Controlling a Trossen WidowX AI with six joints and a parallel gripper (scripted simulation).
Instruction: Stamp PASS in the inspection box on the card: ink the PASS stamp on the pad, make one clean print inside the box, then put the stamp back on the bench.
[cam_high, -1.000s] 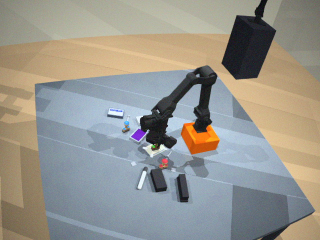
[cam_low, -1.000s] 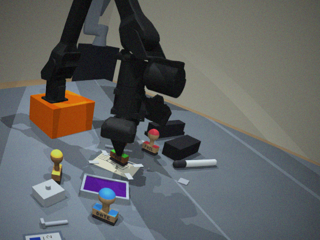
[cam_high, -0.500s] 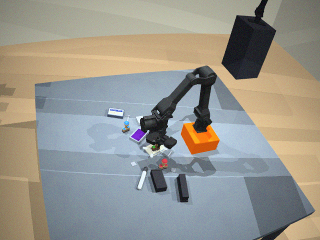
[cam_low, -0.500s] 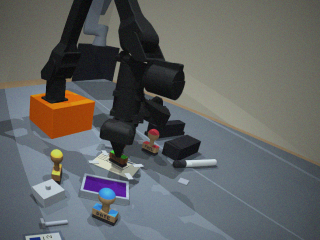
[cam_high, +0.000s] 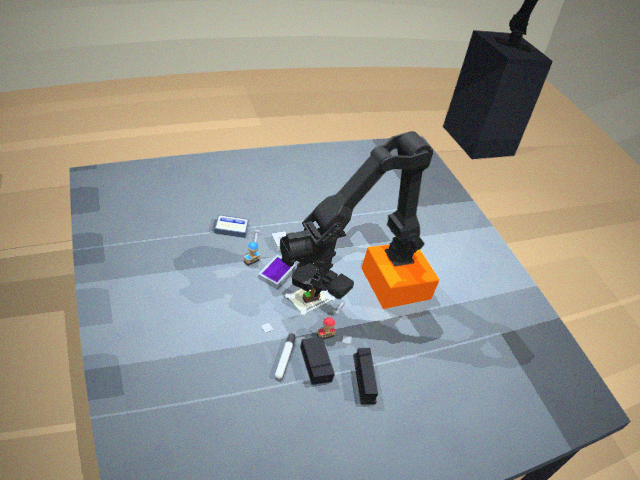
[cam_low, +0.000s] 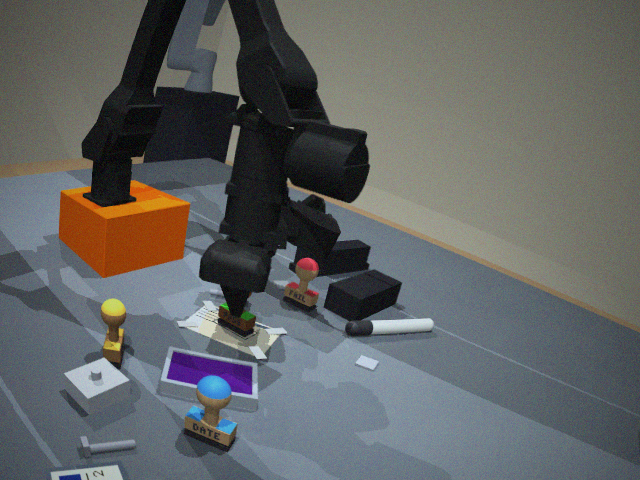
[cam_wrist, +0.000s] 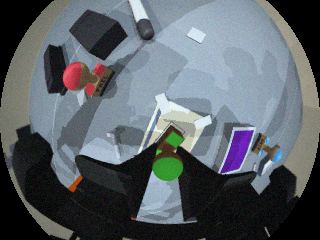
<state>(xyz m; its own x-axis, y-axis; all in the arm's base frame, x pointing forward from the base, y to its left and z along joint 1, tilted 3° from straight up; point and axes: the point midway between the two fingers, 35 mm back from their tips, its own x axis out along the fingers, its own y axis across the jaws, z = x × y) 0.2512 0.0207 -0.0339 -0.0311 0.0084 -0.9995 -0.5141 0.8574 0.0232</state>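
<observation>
Right now the green stamp is right at my gripper tip. Also, from my gripper tip: red stamp 10 mm ahead, 120 mm to the left; then card 10 mm to the right, 30 mm below; then purple ink pad 60 mm ahead, 110 mm to the right, 20 mm below.
</observation>
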